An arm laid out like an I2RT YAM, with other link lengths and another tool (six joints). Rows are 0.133 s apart.
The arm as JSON. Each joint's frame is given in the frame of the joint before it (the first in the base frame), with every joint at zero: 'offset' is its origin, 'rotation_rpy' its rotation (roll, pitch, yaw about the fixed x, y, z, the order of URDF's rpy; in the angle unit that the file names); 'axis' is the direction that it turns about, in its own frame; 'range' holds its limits. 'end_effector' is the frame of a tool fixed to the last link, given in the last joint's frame.
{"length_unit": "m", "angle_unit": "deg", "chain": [
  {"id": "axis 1", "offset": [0.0, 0.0, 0.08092], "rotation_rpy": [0.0, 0.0, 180.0], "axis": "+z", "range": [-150.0, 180.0]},
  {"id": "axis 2", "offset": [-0.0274, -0.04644, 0.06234], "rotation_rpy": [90.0, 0.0, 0.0], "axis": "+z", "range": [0.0, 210.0]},
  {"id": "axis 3", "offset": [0.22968, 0.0, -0.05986], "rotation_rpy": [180.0, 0.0, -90.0], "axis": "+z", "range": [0.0, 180.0]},
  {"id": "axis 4", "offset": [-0.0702, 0.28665, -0.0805], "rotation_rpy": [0.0, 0.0, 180.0], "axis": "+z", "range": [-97.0, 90.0]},
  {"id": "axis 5", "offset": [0.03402, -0.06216, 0.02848], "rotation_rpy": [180.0, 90.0, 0.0], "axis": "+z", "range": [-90.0, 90.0]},
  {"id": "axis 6", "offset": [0.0, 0.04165, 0.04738], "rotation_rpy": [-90.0, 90.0, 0.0], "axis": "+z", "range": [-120.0, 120.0]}
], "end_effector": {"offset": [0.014, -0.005, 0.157], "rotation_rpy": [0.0, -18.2, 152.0]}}
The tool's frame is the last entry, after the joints.
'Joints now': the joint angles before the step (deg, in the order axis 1, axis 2, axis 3, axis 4, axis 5, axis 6). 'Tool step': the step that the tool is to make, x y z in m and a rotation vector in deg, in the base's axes. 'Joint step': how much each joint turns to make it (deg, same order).
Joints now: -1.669, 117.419, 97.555, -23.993, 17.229, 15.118
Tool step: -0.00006, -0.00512, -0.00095, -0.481, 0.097, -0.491
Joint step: -0.352, 0.180, 0.004, 0.173, 0.436, -0.264
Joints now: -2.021, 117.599, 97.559, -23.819, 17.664, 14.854
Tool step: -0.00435, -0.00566, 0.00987, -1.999, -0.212, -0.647
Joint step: -0.001, -1.404, -0.612, -0.174, 1.840, -1.052
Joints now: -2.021, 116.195, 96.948, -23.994, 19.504, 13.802
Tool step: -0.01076, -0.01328, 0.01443, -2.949, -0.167, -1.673
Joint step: -0.438, -2.807, -1.848, -0.174, 2.905, -1.409
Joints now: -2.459, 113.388, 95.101, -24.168, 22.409, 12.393
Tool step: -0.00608, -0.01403, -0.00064, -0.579, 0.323, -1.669
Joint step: -1.141, -0.799, -1.143, 0.086, 0.792, -0.088
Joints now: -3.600, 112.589, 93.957, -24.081, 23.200, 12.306
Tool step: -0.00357, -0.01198, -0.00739, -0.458, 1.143, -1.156
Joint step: -1.056, 0.437, -0.353, -0.176, 0.442, -0.354
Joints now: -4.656, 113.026, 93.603, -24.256, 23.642, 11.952
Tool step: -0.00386, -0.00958, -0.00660, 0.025, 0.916, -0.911
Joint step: -0.965, 0.177, -0.525, -0.178, 0.001, -0.086
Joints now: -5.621, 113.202, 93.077, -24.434, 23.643, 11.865
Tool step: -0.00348, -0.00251, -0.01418, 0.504, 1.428, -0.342
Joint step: -0.355, 0.702, -0.876, 0.001, -0.263, 0.264
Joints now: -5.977, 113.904, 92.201, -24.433, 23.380, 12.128
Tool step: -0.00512, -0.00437, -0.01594, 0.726, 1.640, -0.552
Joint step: -0.613, 0.703, -1.057, -0.088, -0.438, 0.353
